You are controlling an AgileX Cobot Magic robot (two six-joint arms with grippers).
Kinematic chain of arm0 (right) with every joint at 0, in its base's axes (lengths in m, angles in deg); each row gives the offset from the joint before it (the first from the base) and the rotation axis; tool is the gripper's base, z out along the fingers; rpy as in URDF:
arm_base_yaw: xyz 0 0 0.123 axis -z
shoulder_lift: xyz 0 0 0 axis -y
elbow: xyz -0.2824 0 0.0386 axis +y
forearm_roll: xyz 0.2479 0 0.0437 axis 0.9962 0 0.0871
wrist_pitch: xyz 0 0 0 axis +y
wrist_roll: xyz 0.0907 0 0.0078 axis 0.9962 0 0.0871
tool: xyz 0 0 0 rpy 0 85 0
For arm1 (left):
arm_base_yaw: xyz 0 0 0.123 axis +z
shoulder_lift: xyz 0 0 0 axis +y
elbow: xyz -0.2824 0 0.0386 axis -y
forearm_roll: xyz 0.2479 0 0.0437 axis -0.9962 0 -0.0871
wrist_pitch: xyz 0 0 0 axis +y
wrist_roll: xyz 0.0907 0 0.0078 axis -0.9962 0 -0.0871
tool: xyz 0 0 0 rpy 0 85 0
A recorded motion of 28 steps. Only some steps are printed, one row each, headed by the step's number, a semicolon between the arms.
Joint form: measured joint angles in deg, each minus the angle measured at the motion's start. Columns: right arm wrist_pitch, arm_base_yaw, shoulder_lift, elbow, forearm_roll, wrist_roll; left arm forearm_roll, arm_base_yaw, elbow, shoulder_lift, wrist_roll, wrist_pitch.
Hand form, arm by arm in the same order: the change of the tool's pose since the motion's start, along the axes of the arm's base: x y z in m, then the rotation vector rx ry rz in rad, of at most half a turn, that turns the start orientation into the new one. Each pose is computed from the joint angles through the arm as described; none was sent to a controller.
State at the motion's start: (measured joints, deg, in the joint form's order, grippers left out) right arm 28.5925 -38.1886 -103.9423 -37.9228 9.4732 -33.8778; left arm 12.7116 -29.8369 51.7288 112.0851 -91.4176 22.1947
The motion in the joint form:
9: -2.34 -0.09 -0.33 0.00 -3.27 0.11; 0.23 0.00 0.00 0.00 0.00 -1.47
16: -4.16 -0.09 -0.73 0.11 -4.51 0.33; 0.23 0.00 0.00 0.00 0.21 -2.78
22: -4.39 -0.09 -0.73 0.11 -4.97 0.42; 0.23 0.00 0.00 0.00 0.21 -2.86
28: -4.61 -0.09 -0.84 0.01 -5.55 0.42; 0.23 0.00 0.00 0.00 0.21 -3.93
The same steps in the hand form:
9: 0.0040 0.0001 -0.0015 -0.0040 -0.0472 0.0470; 0.0021 -0.0008 0.0005 -0.0104 -0.0229 0.0065
16: 0.0062 0.0004 -0.0034 -0.0003 -0.0729 0.0606; 0.0041 -0.0014 0.0010 -0.0185 -0.0436 0.0130
22: 0.0067 0.0004 -0.0034 -0.0010 -0.0785 0.0659; 0.0042 -0.0015 0.0010 -0.0189 -0.0449 0.0131
28: 0.0076 0.0005 -0.0037 -0.0025 -0.0844 0.0748; 0.0057 -0.0019 0.0015 -0.0251 -0.0624 0.0155

